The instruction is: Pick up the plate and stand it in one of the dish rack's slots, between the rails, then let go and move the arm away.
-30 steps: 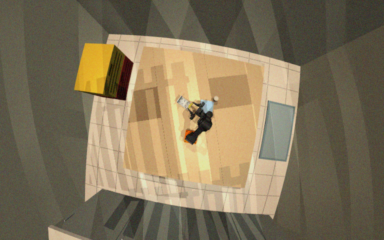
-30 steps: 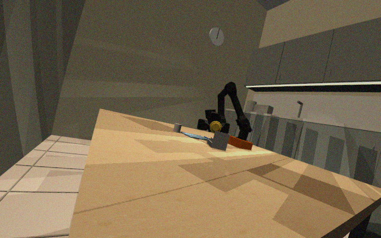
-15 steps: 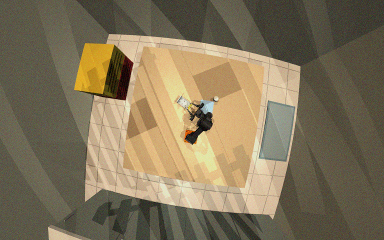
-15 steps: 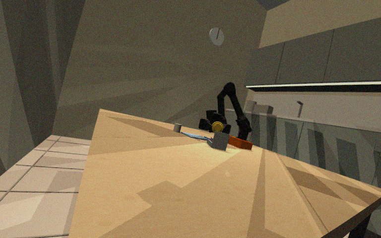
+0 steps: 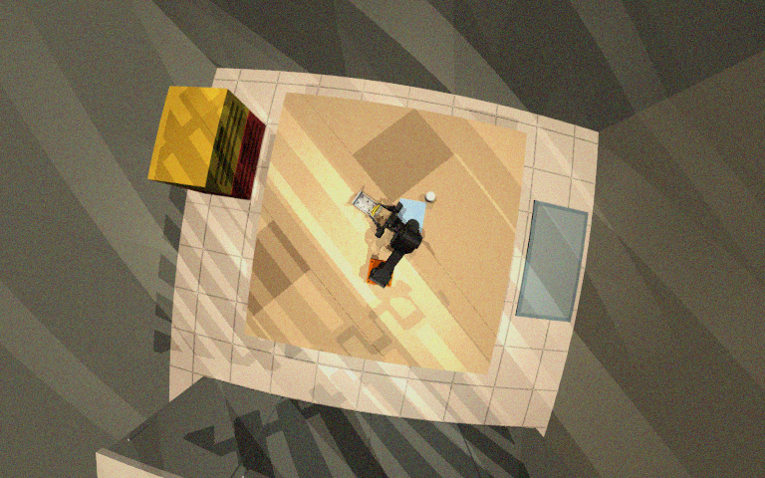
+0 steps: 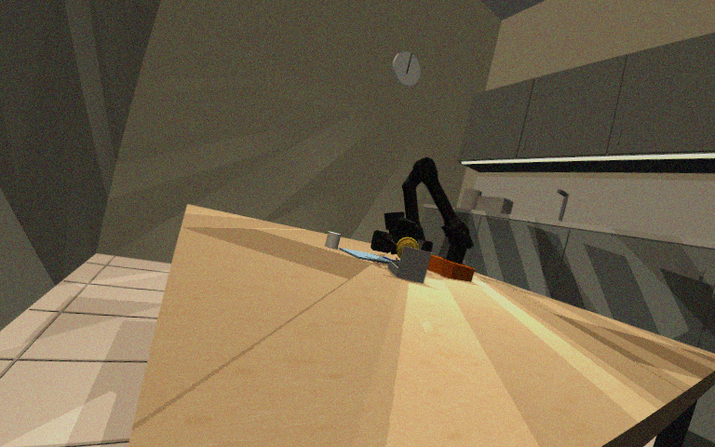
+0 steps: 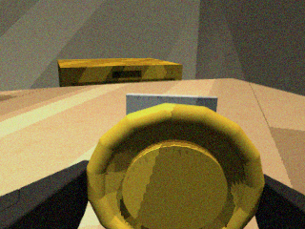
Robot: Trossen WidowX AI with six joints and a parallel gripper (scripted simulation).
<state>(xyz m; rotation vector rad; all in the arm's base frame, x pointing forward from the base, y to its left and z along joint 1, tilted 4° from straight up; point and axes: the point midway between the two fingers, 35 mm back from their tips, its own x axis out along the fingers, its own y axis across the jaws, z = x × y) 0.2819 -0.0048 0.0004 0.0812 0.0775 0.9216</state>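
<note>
My gripper tip is 40 mm above the dish rack, 30 mm to the right of it and 20 mm short of it. Round my gripper tip: blue spoon 160 mm to the right, 120 mm behind, 60 mm below; then light blue mat 180 mm to the right, 60 mm below, 30 mm behind; then plate 10 mm to the right.
</note>
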